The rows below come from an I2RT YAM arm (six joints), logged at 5 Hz.
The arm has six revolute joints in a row. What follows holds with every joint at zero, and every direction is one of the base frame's. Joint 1 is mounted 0.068 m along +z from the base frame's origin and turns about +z. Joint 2 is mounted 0.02 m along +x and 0.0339 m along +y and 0.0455 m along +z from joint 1 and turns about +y. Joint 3 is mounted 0.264 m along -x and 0.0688 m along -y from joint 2 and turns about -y. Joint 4 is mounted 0.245 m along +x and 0.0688 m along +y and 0.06 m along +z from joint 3 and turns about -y. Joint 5 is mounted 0.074 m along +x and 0.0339 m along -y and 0.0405 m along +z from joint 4 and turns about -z. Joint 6 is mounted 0.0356 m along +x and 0.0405 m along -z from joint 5 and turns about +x. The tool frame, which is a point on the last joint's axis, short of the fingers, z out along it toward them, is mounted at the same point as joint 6; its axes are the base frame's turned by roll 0, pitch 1.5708 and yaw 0 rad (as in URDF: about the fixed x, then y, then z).
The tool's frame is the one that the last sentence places.
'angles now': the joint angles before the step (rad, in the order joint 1, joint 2, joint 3, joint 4, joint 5, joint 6). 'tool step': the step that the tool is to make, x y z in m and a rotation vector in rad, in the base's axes. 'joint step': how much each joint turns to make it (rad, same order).
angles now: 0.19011, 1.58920, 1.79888, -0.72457, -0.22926, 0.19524
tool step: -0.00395, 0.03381, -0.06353, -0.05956, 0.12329, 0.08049
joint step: 0.09998, -0.01982, -0.23502, 0.07846, 0.03183, -0.01346
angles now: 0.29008, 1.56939, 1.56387, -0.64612, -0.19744, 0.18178
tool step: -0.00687, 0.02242, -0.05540, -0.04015, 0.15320, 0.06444
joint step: 0.06600, 0.02282, -0.14859, 0.01520, -0.00598, 0.00899
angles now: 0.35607, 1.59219, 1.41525, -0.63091, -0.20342, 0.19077
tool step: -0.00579, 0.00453, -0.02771, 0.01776, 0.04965, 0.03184
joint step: 0.01426, -0.00306, -0.10284, 0.06200, -0.03709, 0.01051
